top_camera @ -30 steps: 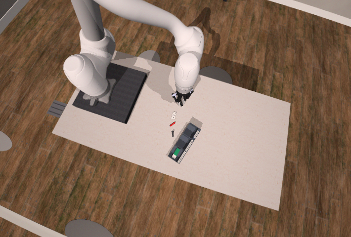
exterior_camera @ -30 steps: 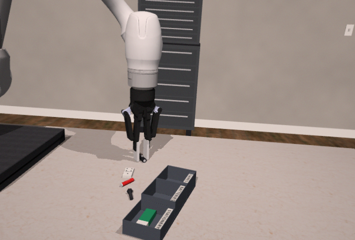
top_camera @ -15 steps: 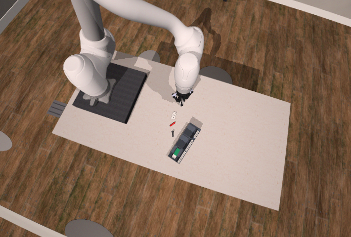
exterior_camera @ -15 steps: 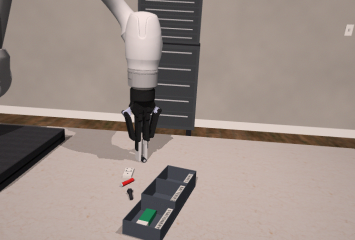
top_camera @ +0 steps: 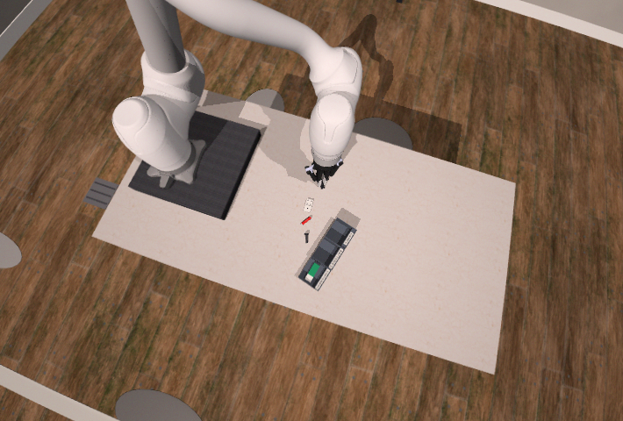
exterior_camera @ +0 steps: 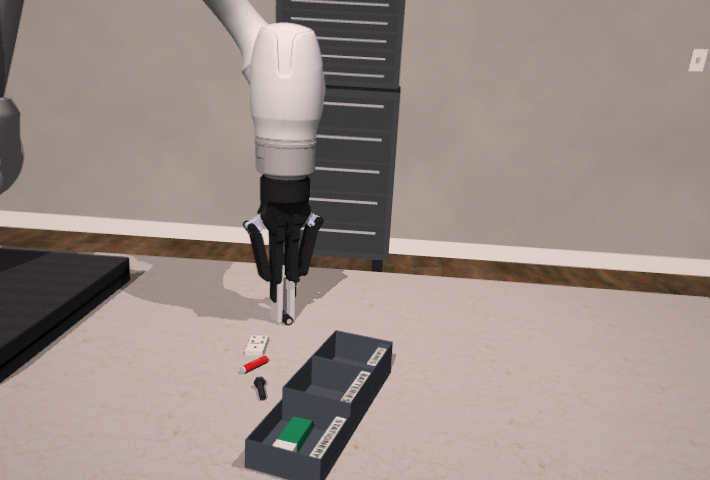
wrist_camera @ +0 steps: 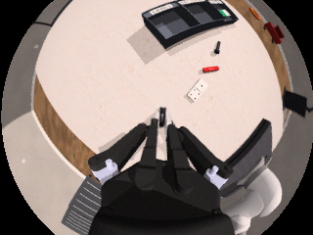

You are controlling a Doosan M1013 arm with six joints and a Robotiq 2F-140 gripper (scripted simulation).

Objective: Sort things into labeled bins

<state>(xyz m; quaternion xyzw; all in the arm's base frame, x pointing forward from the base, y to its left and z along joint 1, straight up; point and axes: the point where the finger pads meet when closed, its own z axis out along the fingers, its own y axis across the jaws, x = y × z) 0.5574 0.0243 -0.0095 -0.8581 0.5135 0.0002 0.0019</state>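
The red cylinder is 30 mm behind my hand, 160 mm to the right of it and 30 mm below it. Round my hand: white domino 30 mm behind, 100 mm to the right, 30 mm below; small black piece 20 mm behind, 220 mm to the right, 30 mm below; black battery 30 mm below.
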